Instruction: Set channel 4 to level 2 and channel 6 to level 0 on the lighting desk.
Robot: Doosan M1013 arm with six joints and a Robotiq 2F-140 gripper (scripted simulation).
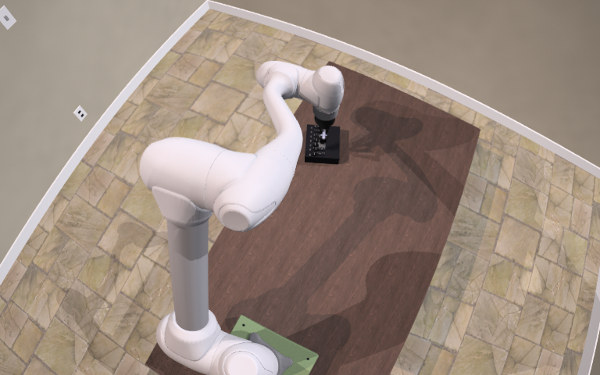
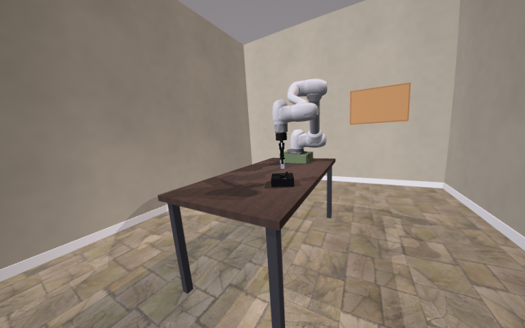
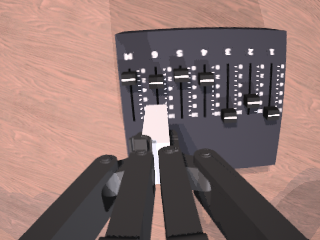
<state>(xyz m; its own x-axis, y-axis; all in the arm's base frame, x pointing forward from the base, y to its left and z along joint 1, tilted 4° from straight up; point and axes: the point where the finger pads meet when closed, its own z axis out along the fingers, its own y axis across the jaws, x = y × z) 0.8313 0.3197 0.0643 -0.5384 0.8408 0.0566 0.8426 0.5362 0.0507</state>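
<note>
Right now my hand is 6 cm above the channel 6 fader cap, 2 cm to the right of it and 1 cm past it. Also, from my hand: channel 4 fader cap (6 cm below, 4 cm to the left, 2 cm ahead); then channel 5 fader cap (6 cm below, 4 cm to the left).
</note>
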